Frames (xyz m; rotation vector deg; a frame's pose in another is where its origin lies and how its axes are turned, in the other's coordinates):
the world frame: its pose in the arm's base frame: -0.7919 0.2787 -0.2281 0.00 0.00 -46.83
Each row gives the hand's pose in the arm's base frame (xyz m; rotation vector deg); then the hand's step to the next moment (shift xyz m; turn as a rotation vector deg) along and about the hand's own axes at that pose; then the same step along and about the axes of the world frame.
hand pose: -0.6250 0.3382 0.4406 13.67 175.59 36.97
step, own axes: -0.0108 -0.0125 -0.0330 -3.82 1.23 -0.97
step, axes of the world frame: 0.0244 -0.0122 0.0249 2.57 2.97 1.26
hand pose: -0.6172 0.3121 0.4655 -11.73 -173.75 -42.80
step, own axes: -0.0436 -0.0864 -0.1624 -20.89 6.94 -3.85
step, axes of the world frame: 0.1338 -0.0860 0.1021 13.48 16.88 5.73
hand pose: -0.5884 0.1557 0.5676 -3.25 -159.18 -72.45
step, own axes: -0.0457 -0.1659 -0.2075 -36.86 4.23 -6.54
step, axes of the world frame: 0.2259 -0.1470 0.0067 27.09 25.89 3.92
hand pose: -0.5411 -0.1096 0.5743 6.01 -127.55 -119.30
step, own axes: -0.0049 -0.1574 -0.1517 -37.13 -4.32 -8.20
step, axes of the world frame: 0.1308 -0.0951 -0.1472 28.93 24.64 -4.51
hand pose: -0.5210 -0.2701 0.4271 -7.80 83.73 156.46
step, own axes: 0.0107 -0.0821 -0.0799 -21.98 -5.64 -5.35
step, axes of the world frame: 0.0155 -0.0141 -0.1131 16.36 15.67 -5.50
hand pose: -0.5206 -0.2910 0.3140 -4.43 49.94 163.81
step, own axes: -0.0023 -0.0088 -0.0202 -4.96 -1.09 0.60
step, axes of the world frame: 0.0058 -0.0002 -0.0214 3.04 4.10 0.36
